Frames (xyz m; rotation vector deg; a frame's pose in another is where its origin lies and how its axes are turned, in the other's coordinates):
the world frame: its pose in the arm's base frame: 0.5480 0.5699 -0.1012 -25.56 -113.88 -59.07
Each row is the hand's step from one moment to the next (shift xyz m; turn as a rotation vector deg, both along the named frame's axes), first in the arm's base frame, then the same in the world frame.
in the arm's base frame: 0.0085 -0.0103 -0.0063 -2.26 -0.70 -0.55
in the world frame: -0.0095 -0.0040 -0.0106 0.93 -2.10 0.77
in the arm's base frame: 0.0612 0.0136 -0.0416 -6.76 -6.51 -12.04
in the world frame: -0.0704 0.0254 -0.0074 -5.31 -14.16 2.08
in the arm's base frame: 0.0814 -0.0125 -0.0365 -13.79 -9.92 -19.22
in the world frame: -0.0767 0.0249 -0.0402 -6.73 -24.19 5.24
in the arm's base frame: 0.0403 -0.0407 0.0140 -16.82 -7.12 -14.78
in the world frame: -0.0101 0.0077 -0.0576 -1.53 -22.17 7.62
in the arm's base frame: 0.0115 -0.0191 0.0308 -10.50 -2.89 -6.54
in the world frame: 0.0192 0.0112 -0.0309 1.11 -11.56 5.15
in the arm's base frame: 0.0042 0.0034 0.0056 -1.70 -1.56 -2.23
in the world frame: 0.0018 0.0075 -0.0012 -0.70 -3.11 0.33
